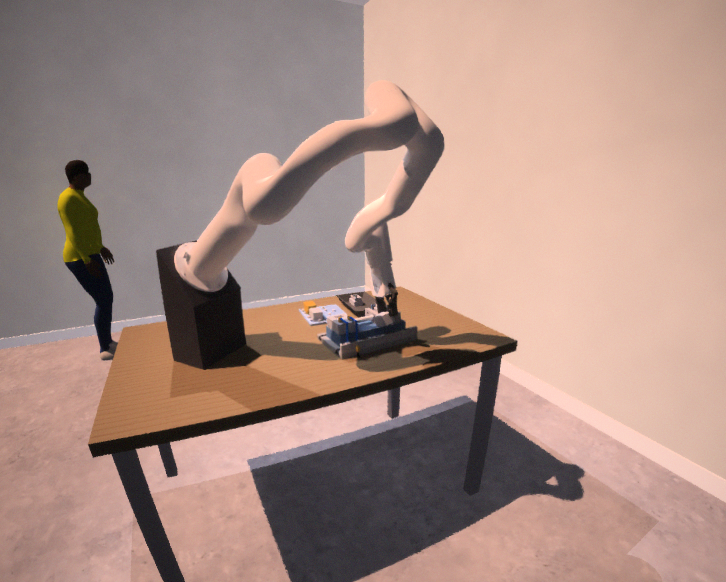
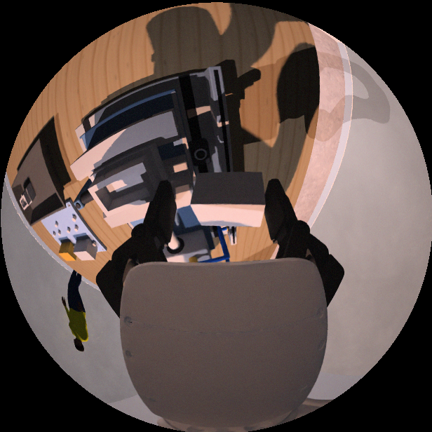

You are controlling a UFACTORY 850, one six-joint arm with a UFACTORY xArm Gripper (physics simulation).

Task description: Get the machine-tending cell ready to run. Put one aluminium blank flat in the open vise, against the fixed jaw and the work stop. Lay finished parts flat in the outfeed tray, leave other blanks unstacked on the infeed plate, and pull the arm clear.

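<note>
My gripper (image 1: 388,309) (image 2: 219,191) is at the far end of the vise (image 1: 379,344) (image 2: 215,82). Its fingers stand open on either side of a pale rectangular blank (image 2: 227,212), with a visible gap at the left finger. The blank lies over the vise area; its contact with the jaw and work stop cannot be made out. A pale block (image 1: 315,314) (image 2: 85,247) sits on the light-blue plate (image 1: 332,310) (image 2: 61,221). A small grey part (image 1: 356,300) (image 2: 26,196) is in the dark tray (image 1: 344,297) (image 2: 42,172).
An orange block (image 1: 309,304) (image 2: 67,250) stands on the plate beside the pale block. Blue bracket-like bars (image 1: 348,327) (image 2: 223,243) rise near the vise's robot-side end. The black pedestal (image 1: 206,327) stands on the wooden table (image 1: 284,375). A person (image 1: 81,227) (image 2: 77,320) stands beyond it.
</note>
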